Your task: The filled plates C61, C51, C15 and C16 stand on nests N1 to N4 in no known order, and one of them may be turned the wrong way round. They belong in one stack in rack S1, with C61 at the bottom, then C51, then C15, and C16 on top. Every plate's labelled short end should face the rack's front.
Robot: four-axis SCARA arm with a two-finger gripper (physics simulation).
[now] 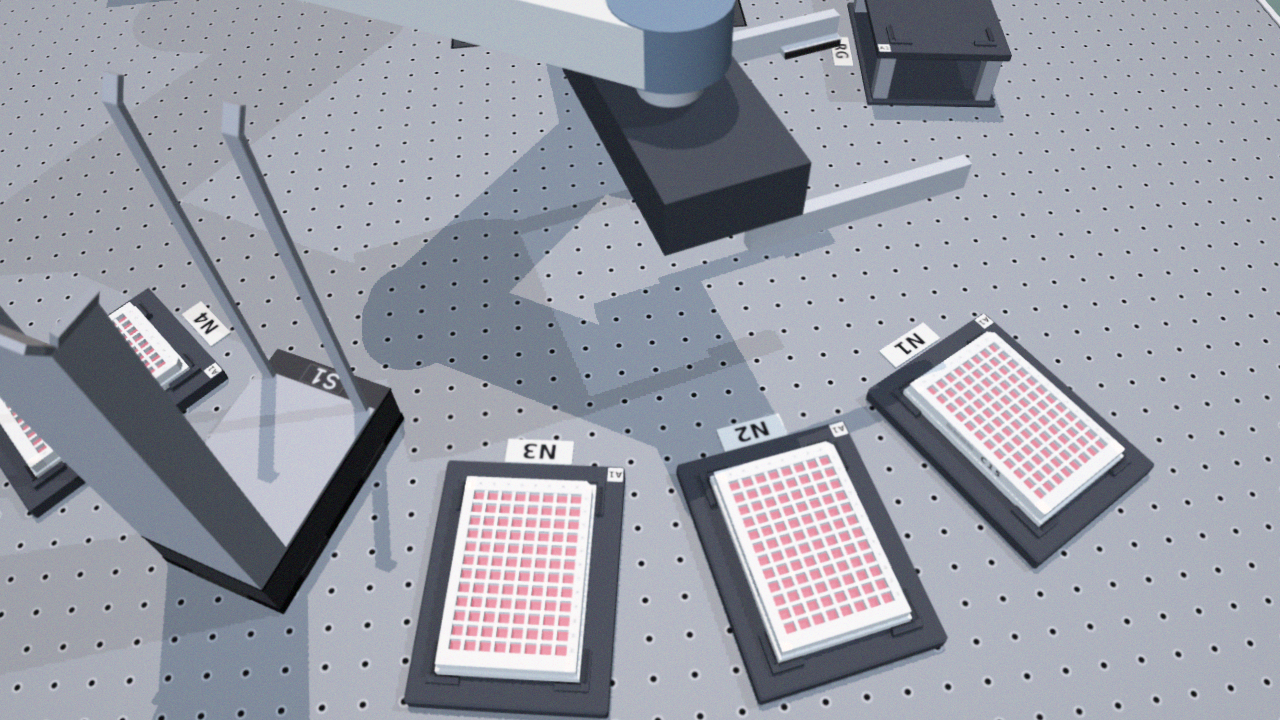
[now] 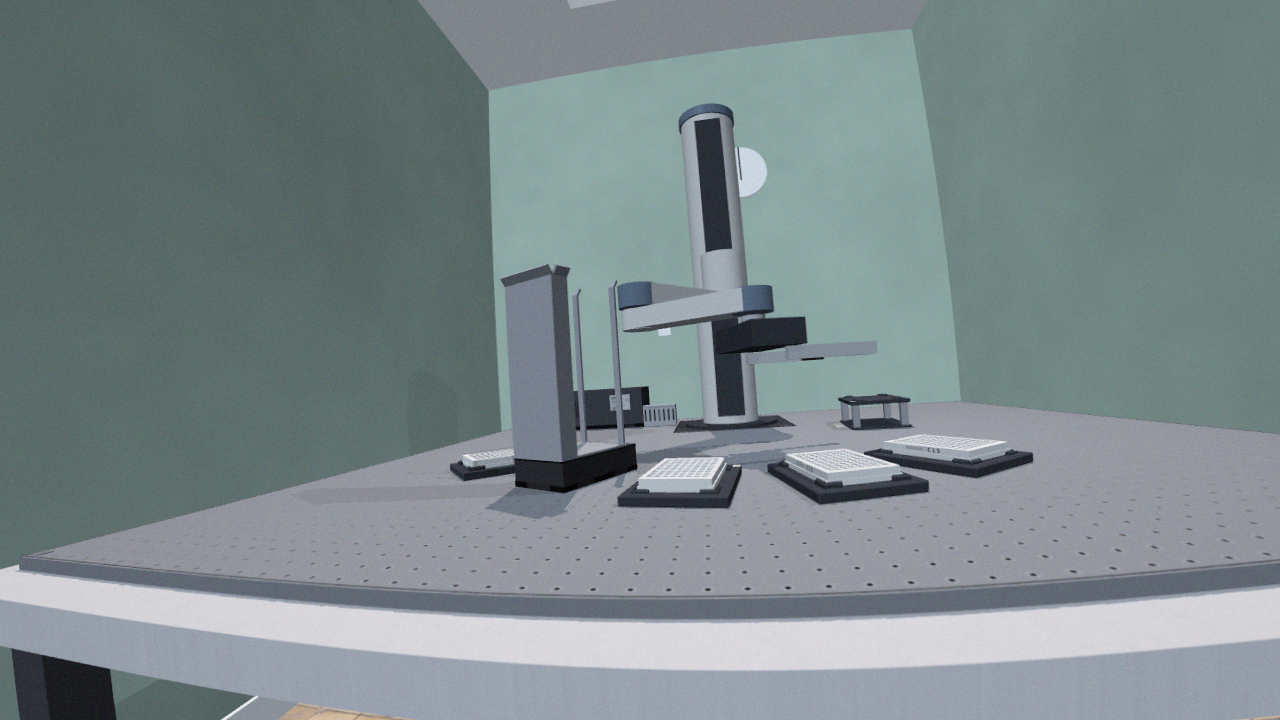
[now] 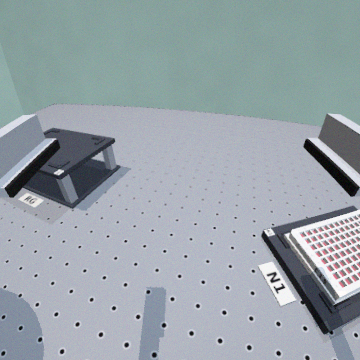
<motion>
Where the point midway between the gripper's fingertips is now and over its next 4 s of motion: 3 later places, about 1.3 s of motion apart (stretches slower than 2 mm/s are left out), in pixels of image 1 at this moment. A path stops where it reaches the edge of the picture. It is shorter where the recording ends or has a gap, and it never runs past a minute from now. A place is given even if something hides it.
My gripper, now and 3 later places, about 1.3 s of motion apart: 894, 91; 939, 188; 759, 260; 488, 505
</motion>
